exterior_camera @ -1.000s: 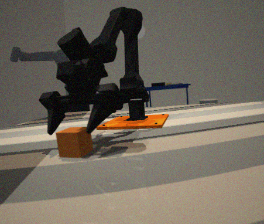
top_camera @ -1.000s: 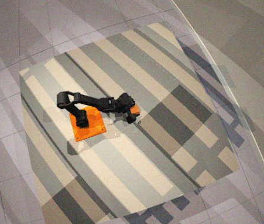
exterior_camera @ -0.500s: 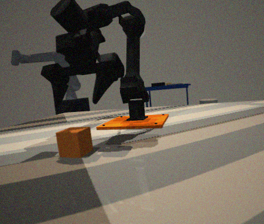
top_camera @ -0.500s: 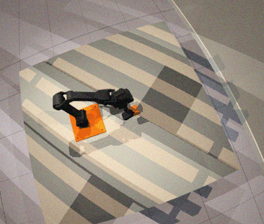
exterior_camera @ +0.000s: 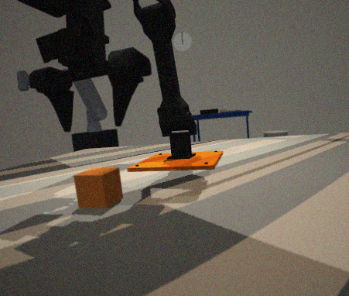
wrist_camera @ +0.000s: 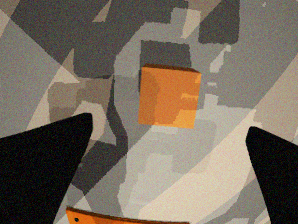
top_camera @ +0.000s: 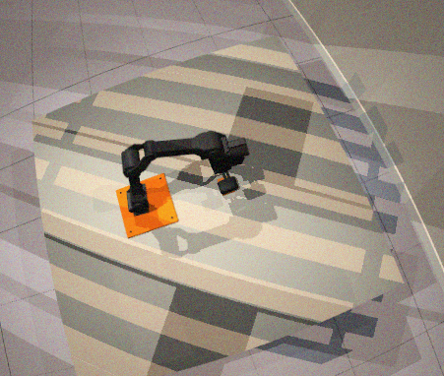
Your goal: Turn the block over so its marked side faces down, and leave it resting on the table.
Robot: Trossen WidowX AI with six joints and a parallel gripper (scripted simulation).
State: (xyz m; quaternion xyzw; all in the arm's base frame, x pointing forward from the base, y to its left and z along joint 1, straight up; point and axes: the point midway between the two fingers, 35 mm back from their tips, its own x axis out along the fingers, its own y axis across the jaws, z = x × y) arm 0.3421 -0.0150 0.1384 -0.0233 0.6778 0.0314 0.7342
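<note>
Right now the orange block is 90 mm below my gripper tip and 10 mm behind it.
</note>
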